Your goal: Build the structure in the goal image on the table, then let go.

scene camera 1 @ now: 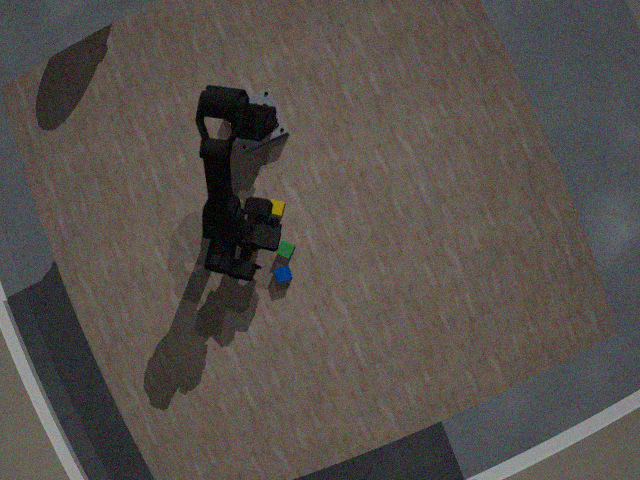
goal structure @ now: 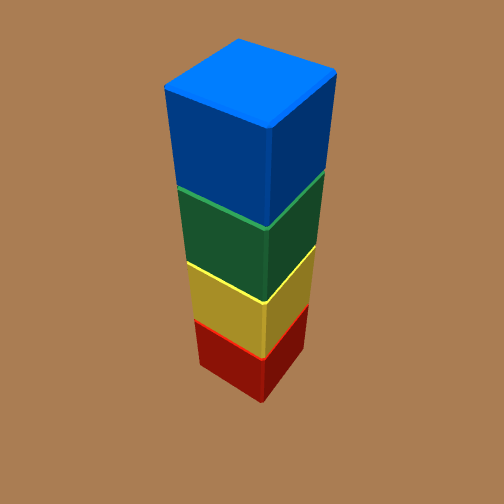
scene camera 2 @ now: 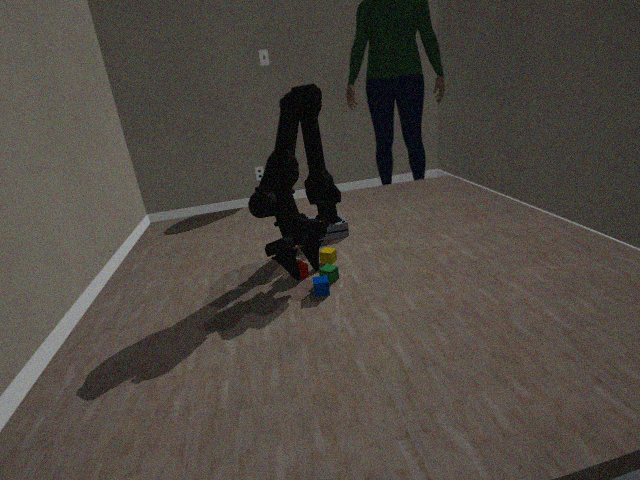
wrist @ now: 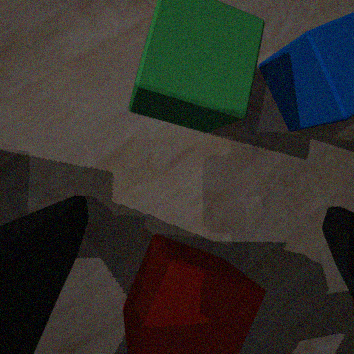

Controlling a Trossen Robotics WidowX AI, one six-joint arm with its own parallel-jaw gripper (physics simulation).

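Note:
My gripper (scene camera 2: 308, 273) (wrist: 208, 213) is open, its black fingers low and wide apart around a red cube (scene camera 2: 303, 269) (wrist: 190, 300), with nothing gripped. The red cube is turned at an angle, and the arm hides most of it in scene camera 1. A green cube (scene camera 1: 285, 249) (scene camera 2: 329, 273) (wrist: 200, 60) sits beside the gripper. A blue cube (scene camera 1: 282, 274) (scene camera 2: 321, 286) (wrist: 325, 75) lies close to the green one, turned differently. A yellow cube (scene camera 1: 278, 207) (scene camera 2: 328, 255) sits apart, nearer the arm's base, partly covered by the gripper body in scene camera 1.
The arm's grey base plate (scene camera 1: 279, 129) (scene camera 2: 338, 230) stands behind the cubes. The arm's long shadow falls over the wood-patterned surface (scene camera 1: 413, 232) (scene camera 2: 439, 335). A standing person (scene camera 2: 395, 51) in a green top is in the background by the wall.

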